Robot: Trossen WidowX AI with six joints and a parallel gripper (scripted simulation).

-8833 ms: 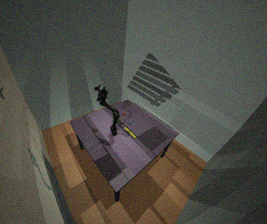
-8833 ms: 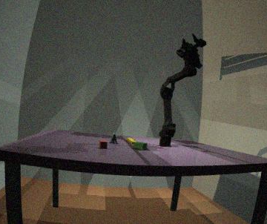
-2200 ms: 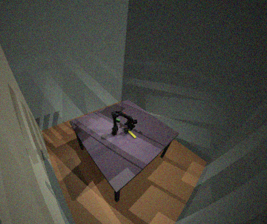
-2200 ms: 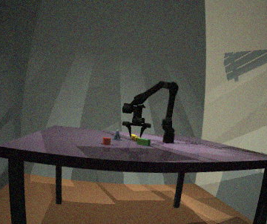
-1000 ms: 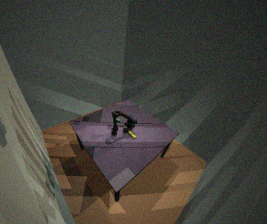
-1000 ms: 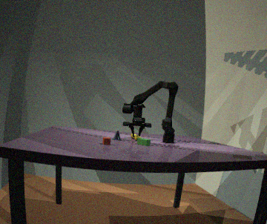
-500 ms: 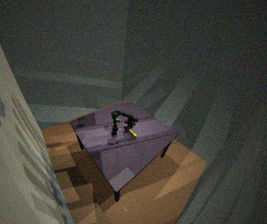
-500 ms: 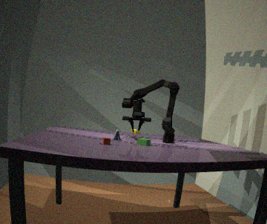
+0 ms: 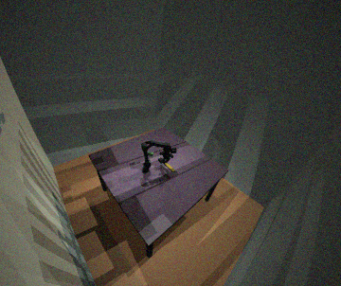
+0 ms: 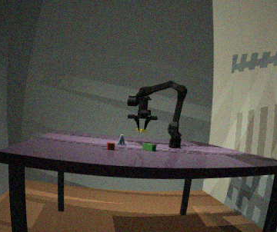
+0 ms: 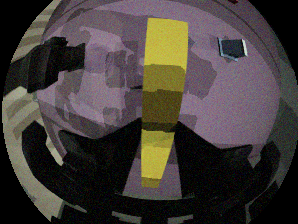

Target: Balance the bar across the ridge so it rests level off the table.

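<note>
The yellow bar is 3 cm to the right of my gripper tip. Round my gripper tip: green block (30 cm to the left, 7 cm below, 1 cm ahead); red block (38 cm to the left, 22 cm ahead, 7 cm below).
</note>
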